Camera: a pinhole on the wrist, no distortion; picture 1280 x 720 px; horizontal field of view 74.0 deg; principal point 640.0 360.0 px. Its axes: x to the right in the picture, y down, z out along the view. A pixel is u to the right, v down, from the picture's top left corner.
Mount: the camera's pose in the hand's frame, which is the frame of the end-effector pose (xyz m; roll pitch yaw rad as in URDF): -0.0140 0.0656 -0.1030 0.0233 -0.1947 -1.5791
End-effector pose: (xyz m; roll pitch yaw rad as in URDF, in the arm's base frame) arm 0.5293 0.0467 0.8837 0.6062 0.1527 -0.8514
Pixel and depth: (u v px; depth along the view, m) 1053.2 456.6 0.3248
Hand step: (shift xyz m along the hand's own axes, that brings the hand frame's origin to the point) 0.0146 -0.0267 0.2470
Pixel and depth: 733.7 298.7 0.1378
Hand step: -0.0271 0.0774 0.0349
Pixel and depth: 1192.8 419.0 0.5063
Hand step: 0.0075 -0.1598 0.4582
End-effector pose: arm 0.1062 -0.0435 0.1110 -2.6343 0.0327 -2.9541
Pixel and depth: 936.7 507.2 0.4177
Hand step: 0.0481 0.0030 0.3366
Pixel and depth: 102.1 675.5 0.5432
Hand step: 0.1788 0.5075 0.3678
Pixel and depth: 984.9 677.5 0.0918
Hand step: 0.0180 0.0467 -0.0050
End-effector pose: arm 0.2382 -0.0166 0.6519 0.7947 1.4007 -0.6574
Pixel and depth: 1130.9 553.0 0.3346
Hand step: 0.0532 -0.0596 0.2643
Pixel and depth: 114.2 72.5 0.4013
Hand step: -0.1565 0.3875 0.2394
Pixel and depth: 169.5 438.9 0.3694
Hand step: 0.0140 0.3378 0.2205
